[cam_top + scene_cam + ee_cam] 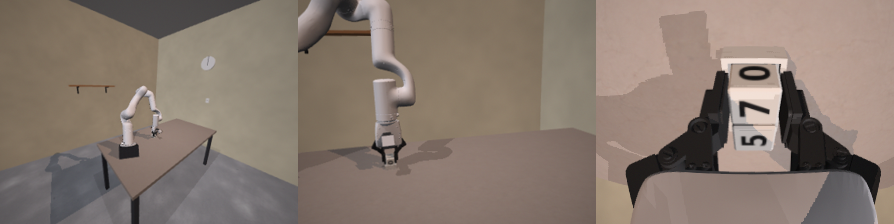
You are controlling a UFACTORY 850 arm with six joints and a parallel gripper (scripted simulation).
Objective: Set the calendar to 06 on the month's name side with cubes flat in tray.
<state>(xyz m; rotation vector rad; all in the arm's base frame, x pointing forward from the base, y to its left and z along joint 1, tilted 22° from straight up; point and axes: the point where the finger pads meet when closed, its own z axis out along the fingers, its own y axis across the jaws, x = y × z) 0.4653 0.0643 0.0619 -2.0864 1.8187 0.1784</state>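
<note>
My hand is 30 mm above the white calendar tray and 20 mm to the right of it. Round my hand: white number cube 30 mm to the left, 10 mm below, 10 mm behind.
</note>
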